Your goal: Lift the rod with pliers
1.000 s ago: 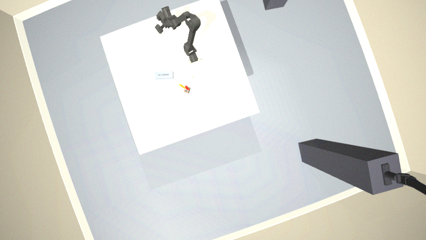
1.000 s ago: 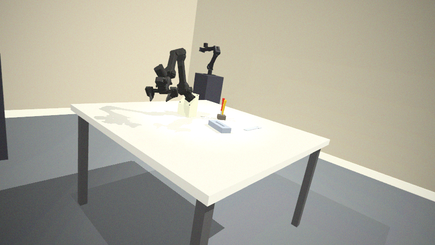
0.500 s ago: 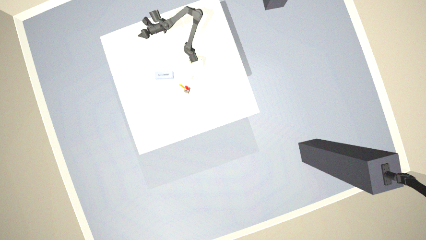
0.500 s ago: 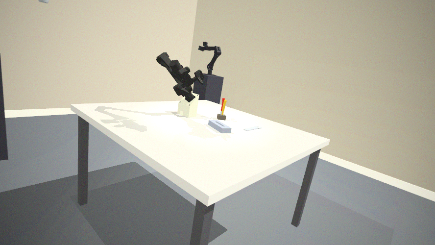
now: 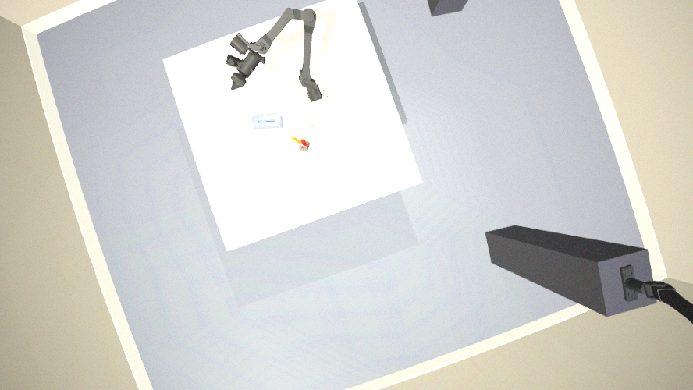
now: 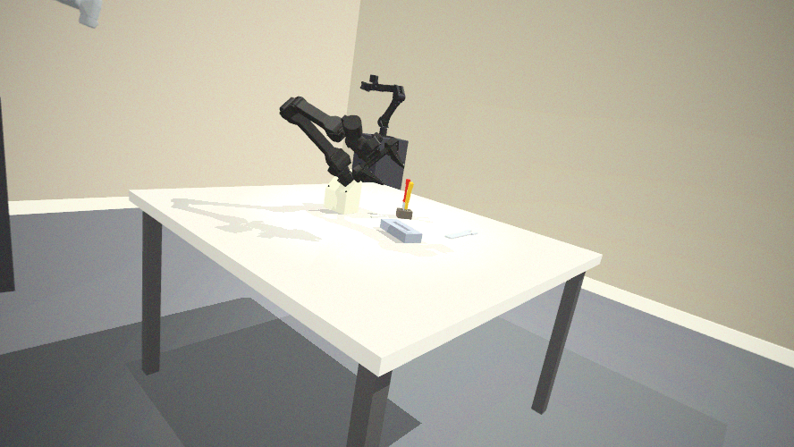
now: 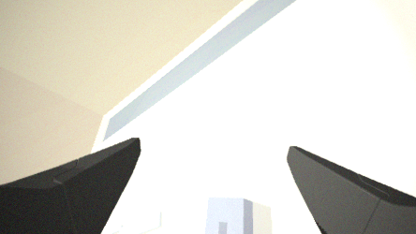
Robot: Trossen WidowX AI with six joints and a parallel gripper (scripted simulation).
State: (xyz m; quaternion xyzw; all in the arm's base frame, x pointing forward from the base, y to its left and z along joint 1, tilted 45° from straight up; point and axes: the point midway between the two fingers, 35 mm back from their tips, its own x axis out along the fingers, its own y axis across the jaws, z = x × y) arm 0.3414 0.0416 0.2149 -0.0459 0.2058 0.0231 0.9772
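The brown holster lies 320 mm to the left of my gripper tip, 260 mm behind it and 220 mm below it. The rest, counted from my gripper tip: channel block (210 mm below, 130 mm to the left, 70 mm behind); then rod (420 mm to the left, 230 mm below).
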